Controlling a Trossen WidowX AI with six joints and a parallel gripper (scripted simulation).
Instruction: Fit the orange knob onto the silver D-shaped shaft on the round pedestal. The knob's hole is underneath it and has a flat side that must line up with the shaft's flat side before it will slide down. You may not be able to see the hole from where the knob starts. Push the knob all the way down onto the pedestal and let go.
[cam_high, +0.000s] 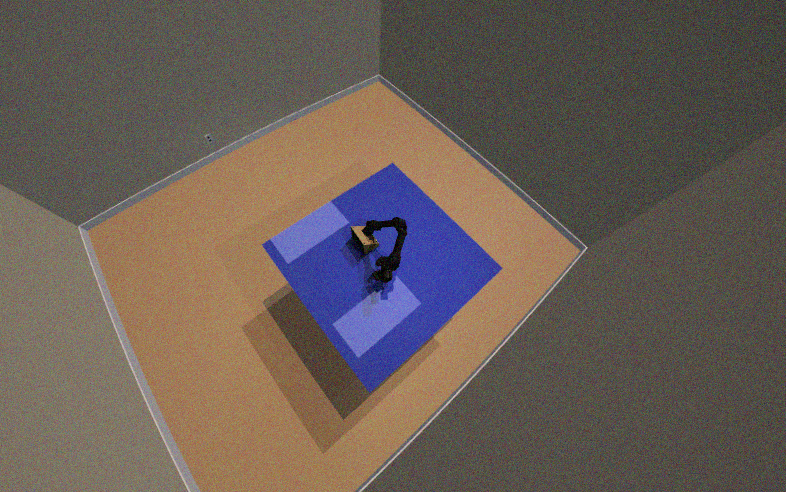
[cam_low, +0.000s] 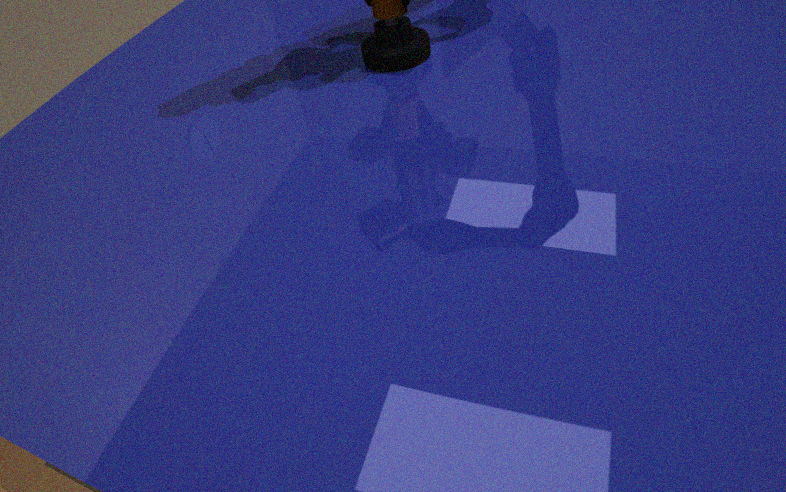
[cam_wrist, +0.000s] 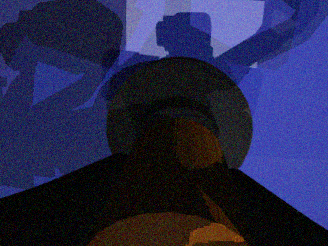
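Now: the round pedestal 30 mm below my gripper tip. Round my gripper tip: orange knob 30 mm above.
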